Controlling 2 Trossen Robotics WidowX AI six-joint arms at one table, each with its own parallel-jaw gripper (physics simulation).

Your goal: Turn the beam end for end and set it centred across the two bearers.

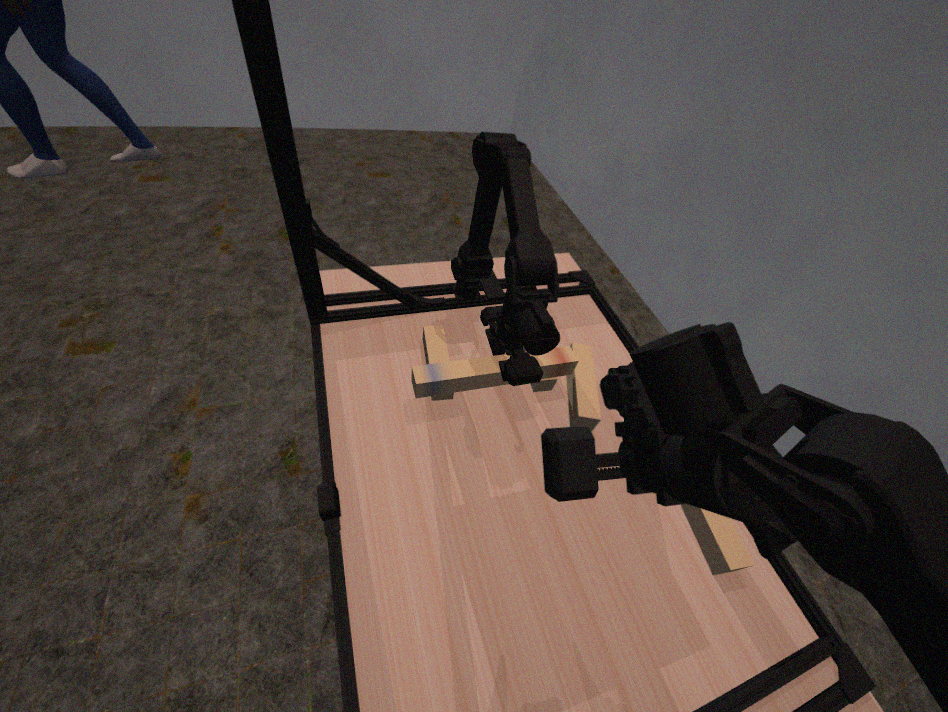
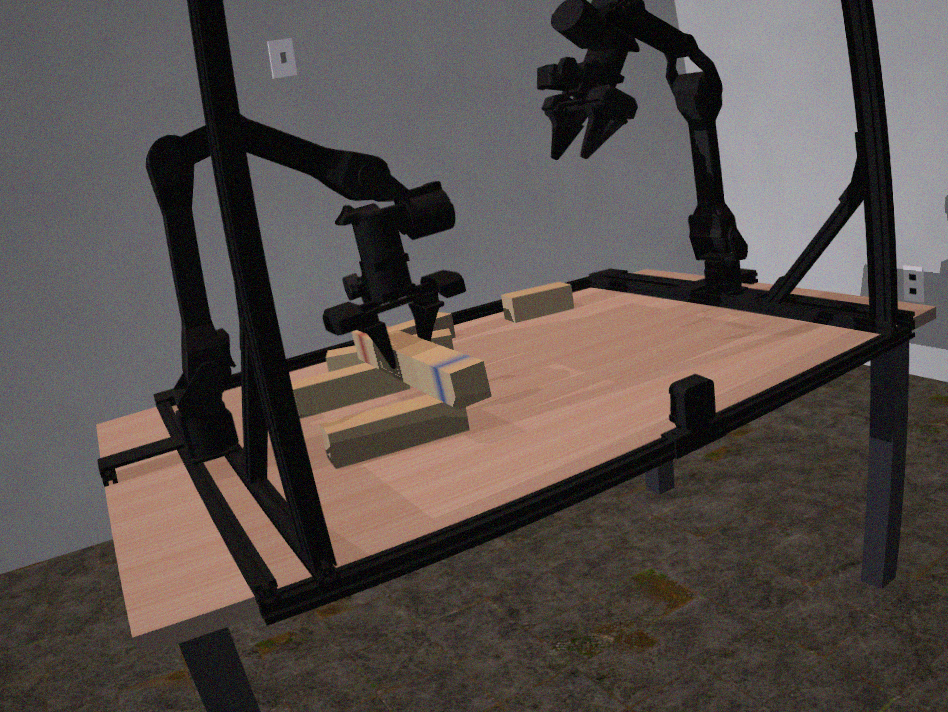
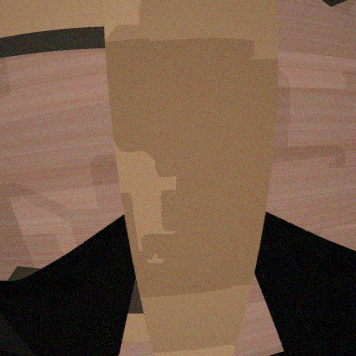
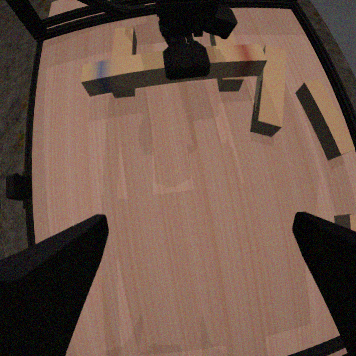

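Seen in the pictures: left gripper, fingertip midpoint: (image 1: 501,371) (image 3: 190,215); right gripper, fingertip midpoint: (image 1: 596,447) (image 2: 568,158) (image 4: 202,223); left arm's base at its link origin: (image 1: 466,291) (image 2: 211,451); right arm's base at its link origin: (image 2: 724,291).
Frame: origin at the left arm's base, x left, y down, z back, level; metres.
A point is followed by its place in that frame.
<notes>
The wooden beam (image 1: 464,370) @(z -0.289, x -0.099, y -0.070 m) (image 2: 450,377) @(z -0.259, x -0.195, y -0.064 m) (image 3: 194,159) @(z -0.287, x 0.019, y -0.070 m) (image 4: 134,70) @(z -0.303, x -0.097, y -0.071 m) has a blue band at one end and a red band at the other. My left gripper (image 1: 521,368) (image 2: 404,346) @(z -0.288, x -0.015, y -0.043 m) (image 3: 190,215) @(z -0.288, x -0.015, y -0.043 m) (image 4: 179,67) @(z -0.288, x -0.015, y -0.043 m) is shut on the beam's middle and holds it level across the two bearers. One bearer (image 1: 436,342) @(z -0.174, x -0.123, y -0.025 m) (image 2: 394,427) @(z -0.200, x -0.148, y -0.011 m) (image 4: 123,42) @(z -0.177, x -0.121, y -0.025 m) lies under the blue end, the other bearer (image 2: 337,387) @(z -0.208, x 0.076, y -0.011 m) (image 4: 229,85) @(z -0.316, x 0.084, y -0.002 m) under the red end. I cannot tell whether the beam touches them. My right gripper (image 2: 570,151) @(z -0.566, x -0.050, y -0.276 m) (image 4: 202,223) @(z -0.566, x -0.050, y -0.276 m) is open and empty, high above the table.
A long wooden block (image 1: 584,392) @(z -0.366, x 0.147, y -0.031 m) (image 2: 429,328) (image 4: 272,92) @(z -0.360, x 0.156, y -0.031 m) lies just past the beam's red end. Another block (image 1: 728,540) @(z -0.700, x 0.264, y -0.028 m) (image 2: 538,303) @(z -0.668, x 0.245, y -0.007 m) (image 4: 325,116) lies near the table edge. A black frame (image 1: 330,424) @(z -0.294, x -0.369, y 0.024 m) (image 2: 542,505) @(z -0.245, x -0.380, y 0.026 m) rims the table (image 1: 507,565) @(z -0.620, x -0.112, y 0.019 m) (image 2: 577,396) @(z -0.442, x -0.172, y 0.019 m).
</notes>
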